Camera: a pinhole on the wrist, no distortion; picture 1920 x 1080 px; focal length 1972.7 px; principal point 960.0 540.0 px. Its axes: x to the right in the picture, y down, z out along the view. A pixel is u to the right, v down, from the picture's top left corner.
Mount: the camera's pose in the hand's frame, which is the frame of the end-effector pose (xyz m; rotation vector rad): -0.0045 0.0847 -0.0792 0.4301 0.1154 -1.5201
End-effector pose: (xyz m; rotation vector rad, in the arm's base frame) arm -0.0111 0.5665 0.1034 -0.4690 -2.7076 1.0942
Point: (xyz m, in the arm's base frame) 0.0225 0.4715 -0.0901
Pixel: 292 426
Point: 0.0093 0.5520 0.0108
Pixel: 593 620
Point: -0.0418 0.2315 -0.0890
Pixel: 1036 524
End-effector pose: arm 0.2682 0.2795 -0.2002 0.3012 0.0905 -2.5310
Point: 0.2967 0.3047 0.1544
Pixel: 673 409
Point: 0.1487 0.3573 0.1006
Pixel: 1292 847
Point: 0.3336 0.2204 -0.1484
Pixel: 224 499
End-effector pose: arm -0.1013 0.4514 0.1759 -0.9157 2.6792 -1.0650
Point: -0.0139 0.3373 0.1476
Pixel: 1766 842
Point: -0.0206 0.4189 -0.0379
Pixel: 262 487
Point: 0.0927 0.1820 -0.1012
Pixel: 850 824
